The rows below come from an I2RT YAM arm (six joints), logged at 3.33 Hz.
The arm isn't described. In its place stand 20 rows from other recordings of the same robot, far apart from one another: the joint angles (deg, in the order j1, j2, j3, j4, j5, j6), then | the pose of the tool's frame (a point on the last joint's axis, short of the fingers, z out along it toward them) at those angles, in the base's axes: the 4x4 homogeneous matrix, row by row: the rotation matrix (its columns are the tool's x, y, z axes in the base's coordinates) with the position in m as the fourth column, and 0 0 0 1 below.
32.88 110.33 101.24 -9.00 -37.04 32.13 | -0.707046 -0.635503 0.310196 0.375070; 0.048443 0.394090 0.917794 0.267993; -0.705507 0.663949 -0.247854 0.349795; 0 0 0 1
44.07 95.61 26.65 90.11 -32.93 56.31 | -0.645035 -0.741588 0.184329 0.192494; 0.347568 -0.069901 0.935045 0.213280; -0.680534 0.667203 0.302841 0.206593; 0 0 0 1
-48.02 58.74 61.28 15.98 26.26 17.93 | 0.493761 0.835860 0.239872 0.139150; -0.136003 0.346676 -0.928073 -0.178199; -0.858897 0.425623 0.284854 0.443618; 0 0 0 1
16.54 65.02 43.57 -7.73 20.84 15.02 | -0.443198 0.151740 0.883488 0.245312; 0.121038 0.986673 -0.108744 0.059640; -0.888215 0.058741 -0.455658 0.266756; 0 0 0 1
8.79 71.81 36.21 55.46 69.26 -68.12 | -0.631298 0.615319 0.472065 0.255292; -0.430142 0.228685 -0.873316 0.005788; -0.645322 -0.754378 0.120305 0.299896; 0 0 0 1
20.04 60.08 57.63 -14.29 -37.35 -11.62 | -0.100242 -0.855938 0.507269 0.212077; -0.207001 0.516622 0.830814 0.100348; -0.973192 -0.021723 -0.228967 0.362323; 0 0 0 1
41.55 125.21 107.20 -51.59 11.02 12.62 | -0.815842 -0.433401 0.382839 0.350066; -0.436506 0.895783 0.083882 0.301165; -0.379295 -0.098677 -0.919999 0.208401; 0 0 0 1
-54.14 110.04 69.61 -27.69 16.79 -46.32 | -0.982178 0.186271 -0.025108 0.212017; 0.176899 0.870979 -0.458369 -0.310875; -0.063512 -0.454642 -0.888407 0.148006; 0 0 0 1
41.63 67.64 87.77 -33.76 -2.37 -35.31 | 0.257275 -0.667964 0.698308 0.174998; -0.543974 0.497155 0.675966 0.157504; -0.798688 -0.553770 -0.235449 0.472483; 0 0 0 1
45.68 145.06 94.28 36.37 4.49 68.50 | -0.678058 -0.080222 0.730617 0.381967; 0.633274 0.440814 0.636119 0.387155; -0.373097 0.894006 -0.248095 0.085582; 0 0 0 1
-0.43 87.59 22.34 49.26 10.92 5.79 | -0.254942 0.216295 0.942455 0.270640; 0.100972 0.975288 -0.196517 -0.008775; -0.961670 0.045061 -0.270482 0.149879; 0 0 0 1
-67.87 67.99 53.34 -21.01 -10.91 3.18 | -0.172030 0.862530 0.475865 0.104863; 0.567617 0.481604 -0.667734 -0.239972; -0.805119 0.155239 -0.572437 0.290828; 0 0 0 1
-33.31 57.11 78.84 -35.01 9.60 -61.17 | -0.685766 0.158339 0.710389 0.154020; -0.582958 0.464879 -0.666369 -0.108314; -0.435757 -0.871101 -0.226493 0.456568; 0 0 0 1
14.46 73.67 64.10 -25.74 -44.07 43.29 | -0.907273 -0.146869 0.394063 0.263587; 0.274819 0.502219 0.819909 0.093543; -0.318325 0.852177 -0.415288 0.327728; 0 0 0 1
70.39 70.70 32.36 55.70 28.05 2.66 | 0.068440 -0.684632 0.725669 0.103950; 0.314133 0.705165 0.635660 0.241885; -0.946909 0.184452 0.263327 0.289199; 0 0 0 1
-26.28 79.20 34.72 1.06 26.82 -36.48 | -0.905166 0.187563 0.381437 0.229782; -0.144781 0.707669 -0.691551 -0.131379; -0.399640 -0.681194 -0.613403 0.171274; 0 0 0 1
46.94 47.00 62.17 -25.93 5.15 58.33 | -0.635007 -0.241957 0.733636 0.117205; 0.561965 0.506944 0.653608 0.120744; -0.530058 0.827324 -0.185942 0.408165; 0 0 0 1
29.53 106.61 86.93 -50.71 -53.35 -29.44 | -0.454030 -0.863112 -0.221122 0.315105; -0.594390 0.108534 0.796819 0.211322; -0.663745 0.493213 -0.562303 0.250747; 0 0 0 1
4.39 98.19 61.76 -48.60 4.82 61.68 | -0.531981 0.841688 0.092506 0.299195; 0.838940 0.538725 -0.077171 0.019969; -0.114790 0.036554 -0.992717 0.168531; 0 0 0 1
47.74 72.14 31.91 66.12 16.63 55.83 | -0.278548 -0.543996 0.791504 0.183795; 0.872294 0.201557 0.445509 0.187122; -0.401888 0.814520 0.418381 0.299557; 0 0 0 1
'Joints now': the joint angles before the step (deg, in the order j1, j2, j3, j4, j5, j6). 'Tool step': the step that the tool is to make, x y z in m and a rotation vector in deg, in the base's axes. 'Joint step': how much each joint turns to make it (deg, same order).
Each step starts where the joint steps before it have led.
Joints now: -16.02 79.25 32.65 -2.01 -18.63 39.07
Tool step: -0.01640 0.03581 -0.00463 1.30 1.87 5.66
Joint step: 7.52 -4.83 -4.21 -2.07 0.55 2.08
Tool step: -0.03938 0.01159 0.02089 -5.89 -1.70 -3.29
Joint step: 3.23 -16.28 -3.98 -9.61 8.54 1.21
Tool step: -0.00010 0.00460 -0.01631 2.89 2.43 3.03
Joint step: 0.73 3.04 -1.97 2.34 -3.53 0.03
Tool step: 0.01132 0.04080 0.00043 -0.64 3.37 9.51
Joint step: 12.08 5.18 3.58 -1.43 2.02 1.70
